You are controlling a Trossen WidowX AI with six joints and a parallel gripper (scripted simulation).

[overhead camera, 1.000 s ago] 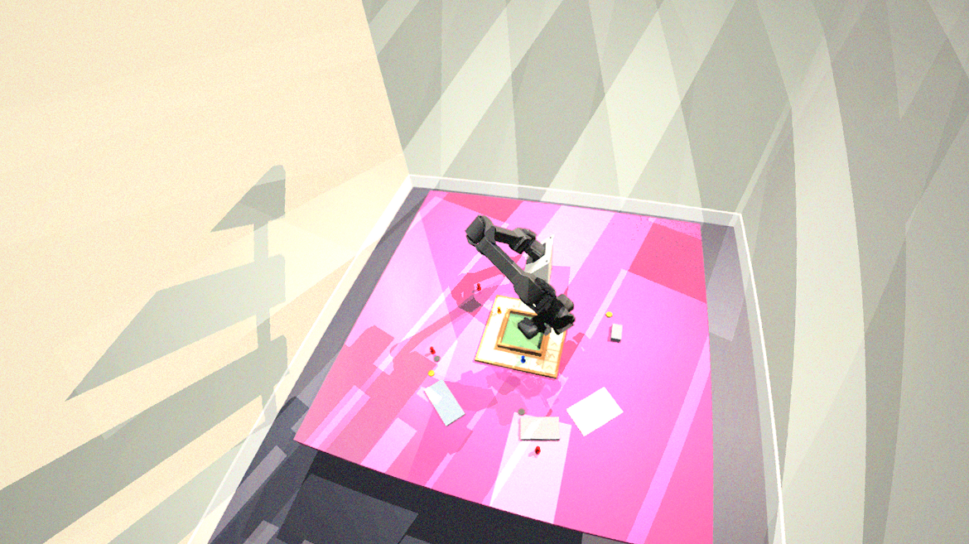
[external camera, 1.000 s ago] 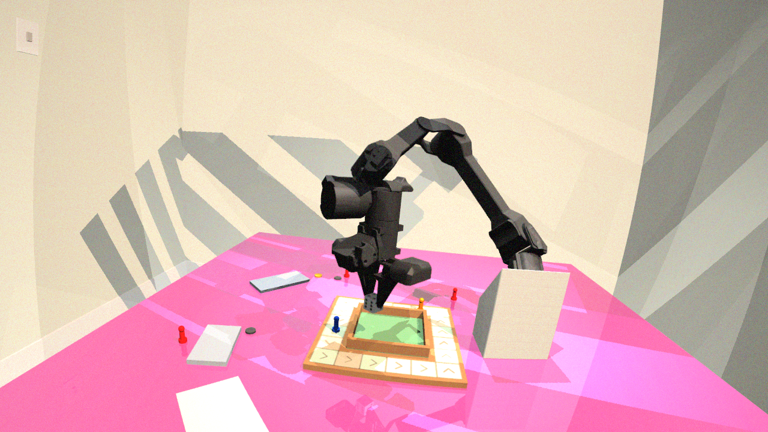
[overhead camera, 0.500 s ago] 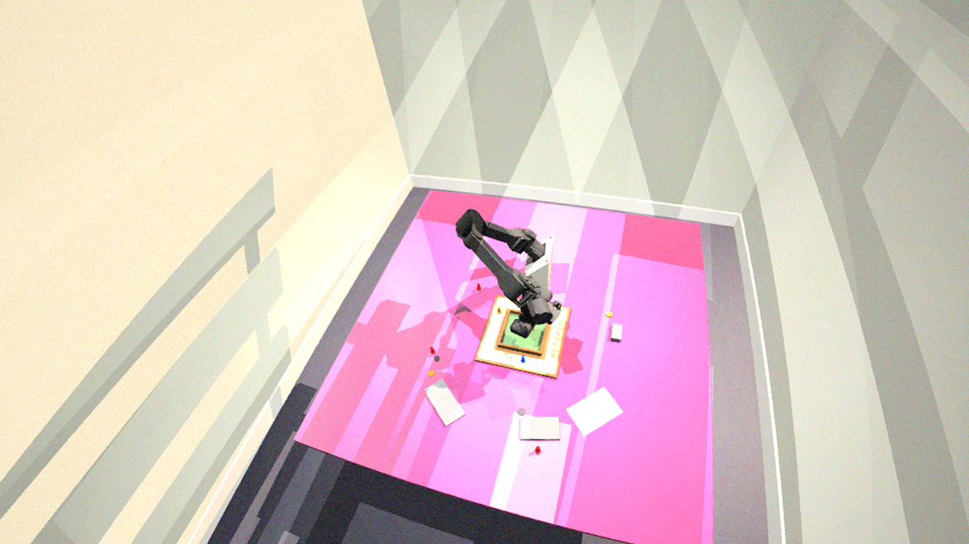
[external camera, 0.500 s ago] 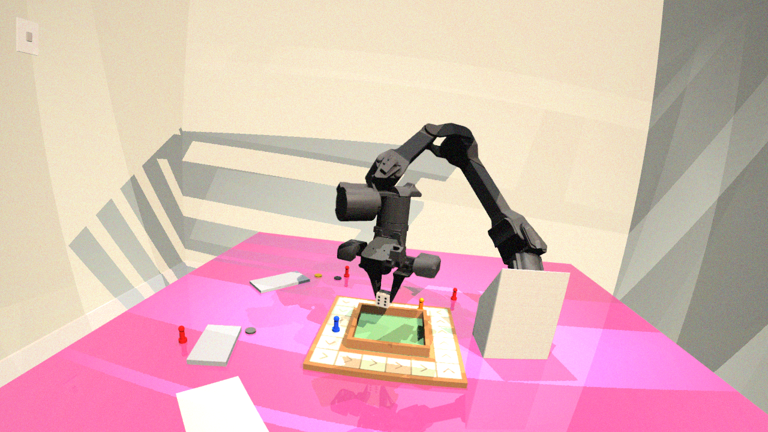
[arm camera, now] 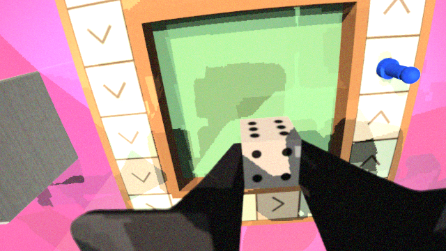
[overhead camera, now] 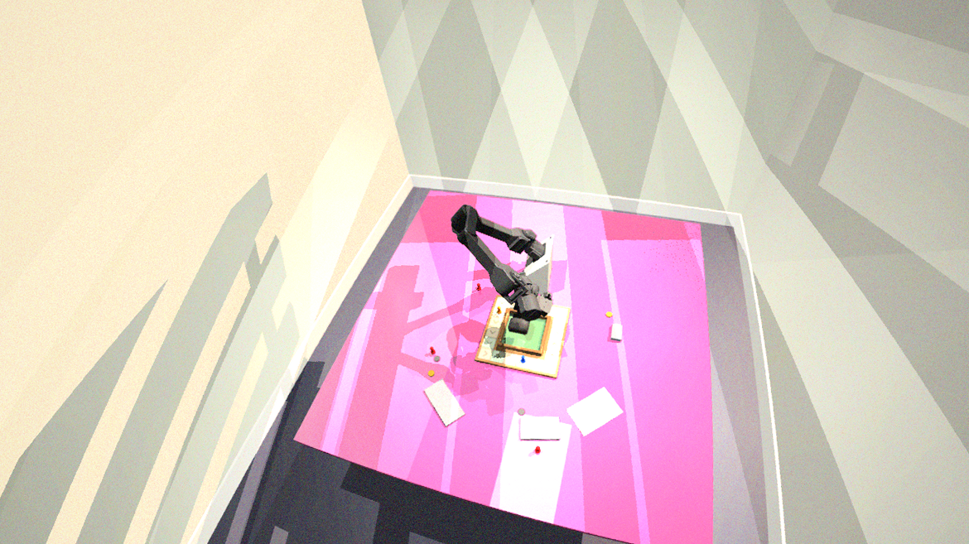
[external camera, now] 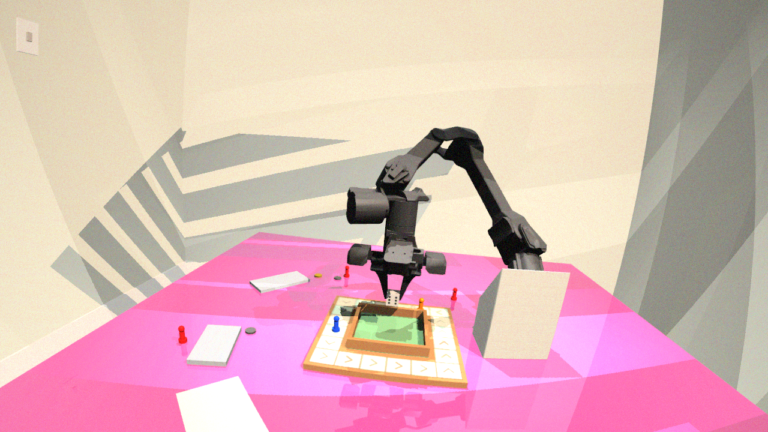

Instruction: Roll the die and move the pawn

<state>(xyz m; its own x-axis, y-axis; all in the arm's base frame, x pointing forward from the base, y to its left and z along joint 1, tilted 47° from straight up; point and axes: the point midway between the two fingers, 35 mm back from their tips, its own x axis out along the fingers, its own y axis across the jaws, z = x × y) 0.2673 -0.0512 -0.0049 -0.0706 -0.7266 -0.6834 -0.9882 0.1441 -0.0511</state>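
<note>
Now: gripper tip 100 mm to the left of the orange pawn, 80 mm past it and 60 mm above it. The rest, counted from my gripper tip: blue pawn: 110 mm ahead, 60 mm below; then green tray: 80 mm below; then white die: right at my gripper tip.
</note>
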